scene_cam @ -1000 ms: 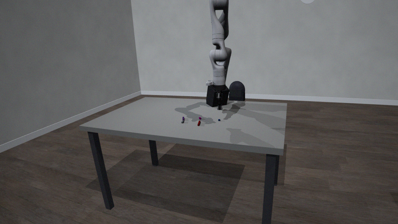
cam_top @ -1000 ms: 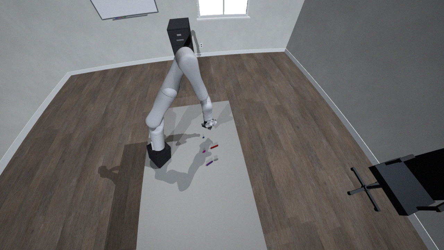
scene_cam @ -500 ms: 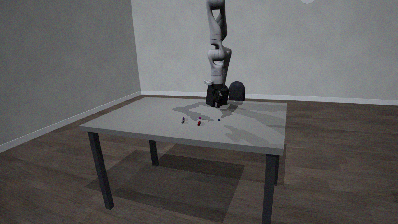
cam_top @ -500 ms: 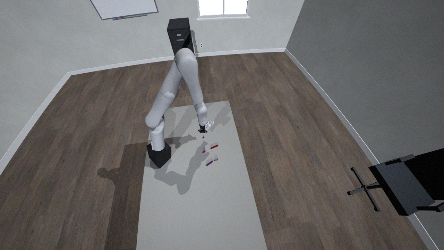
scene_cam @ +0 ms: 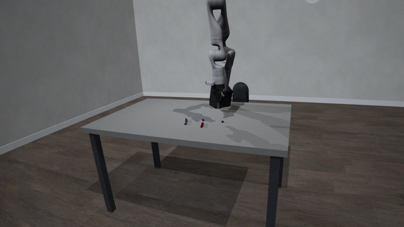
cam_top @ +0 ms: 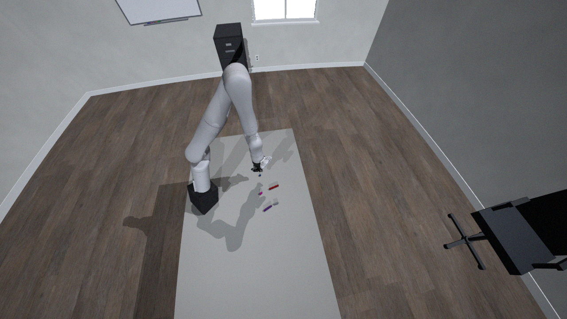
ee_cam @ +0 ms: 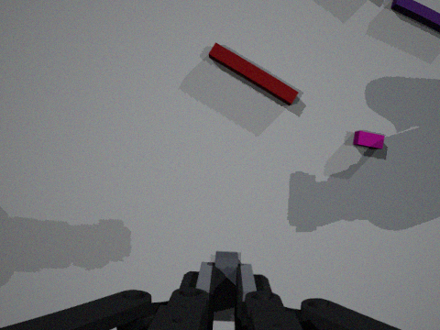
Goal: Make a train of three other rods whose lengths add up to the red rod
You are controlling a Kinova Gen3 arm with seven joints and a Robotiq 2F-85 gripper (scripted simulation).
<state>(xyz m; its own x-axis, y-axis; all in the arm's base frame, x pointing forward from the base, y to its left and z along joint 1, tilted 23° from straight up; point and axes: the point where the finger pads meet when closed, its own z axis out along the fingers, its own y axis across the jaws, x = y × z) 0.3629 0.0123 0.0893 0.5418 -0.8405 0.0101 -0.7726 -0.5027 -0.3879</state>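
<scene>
Right now my hand is 120 mm above the blue rod, 20 mm to the right of it and 10 mm past it. The rest, counted from my hand: grey rod: 220 mm to the right, 120 mm below, 40 mm ahead; red rod: 120 mm below, 110 mm to the right, 60 mm ahead; magenta rod: 120 mm to the right, 120 mm below, 40 mm behind.
</scene>
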